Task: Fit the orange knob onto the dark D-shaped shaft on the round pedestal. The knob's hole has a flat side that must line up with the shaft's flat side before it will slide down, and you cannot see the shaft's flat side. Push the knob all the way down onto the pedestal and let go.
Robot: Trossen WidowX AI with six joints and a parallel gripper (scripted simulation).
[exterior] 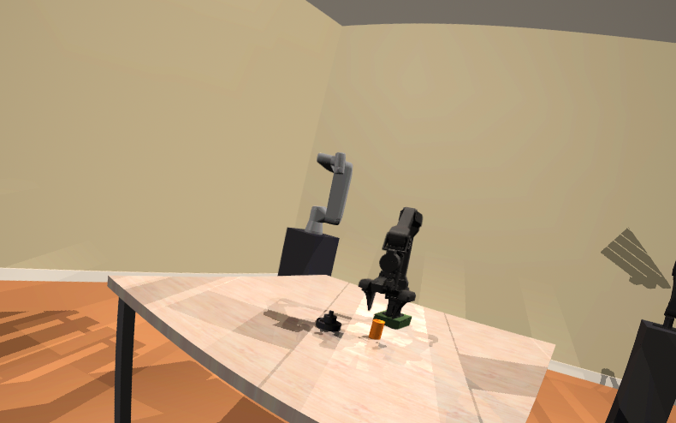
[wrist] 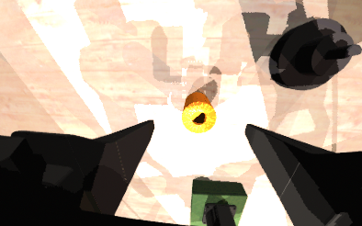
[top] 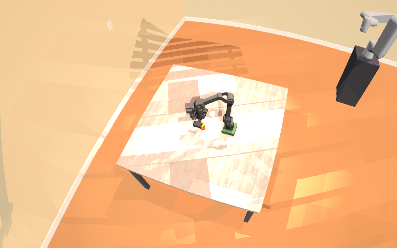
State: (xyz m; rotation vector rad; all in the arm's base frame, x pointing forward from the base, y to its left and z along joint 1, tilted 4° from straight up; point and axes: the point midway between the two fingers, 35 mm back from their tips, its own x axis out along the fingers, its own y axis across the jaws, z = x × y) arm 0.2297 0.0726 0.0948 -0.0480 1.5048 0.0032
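Right now my gripper tip is 5 cm above the orange knob. Round my gripper tip: pedestal 14 cm to the right, 8 cm ahead, 5 cm below.
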